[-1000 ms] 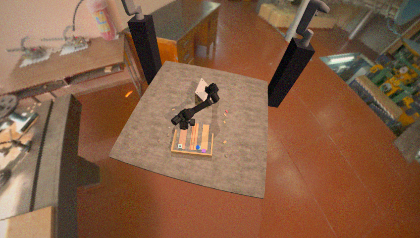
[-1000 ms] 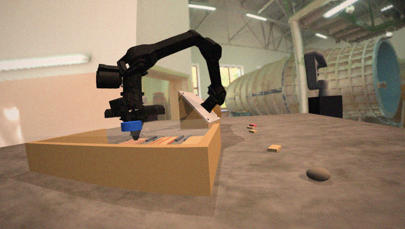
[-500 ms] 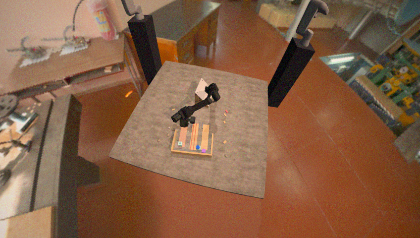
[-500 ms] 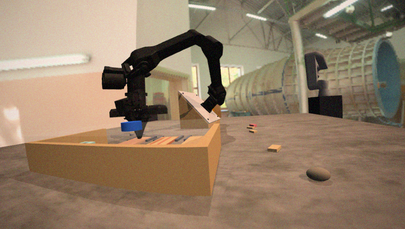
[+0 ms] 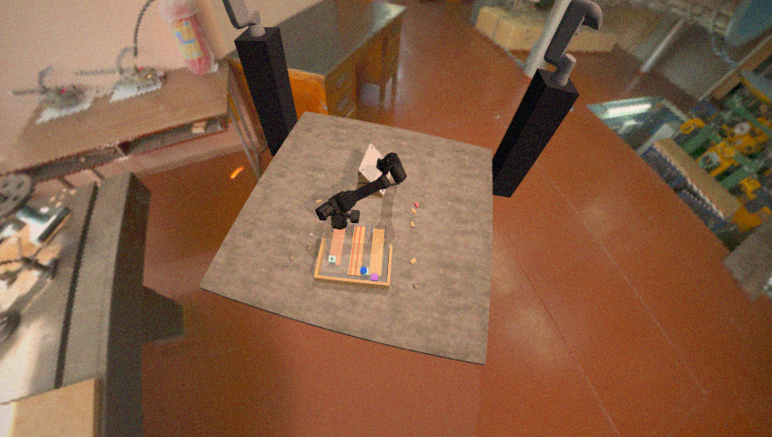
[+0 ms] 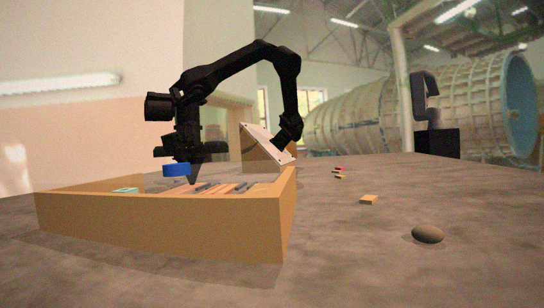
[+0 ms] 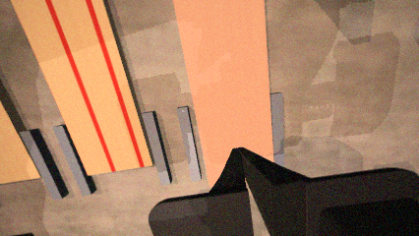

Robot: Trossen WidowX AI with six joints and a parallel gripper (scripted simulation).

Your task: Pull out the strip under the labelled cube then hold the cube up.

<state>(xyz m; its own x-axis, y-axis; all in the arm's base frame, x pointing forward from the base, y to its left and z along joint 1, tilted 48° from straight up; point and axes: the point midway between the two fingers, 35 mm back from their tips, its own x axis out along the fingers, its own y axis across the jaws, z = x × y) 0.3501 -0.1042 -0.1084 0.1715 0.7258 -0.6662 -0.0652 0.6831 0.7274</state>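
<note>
My gripper tip is 9 cm short of the salmon strip and 1 cm to the right of it.
</note>
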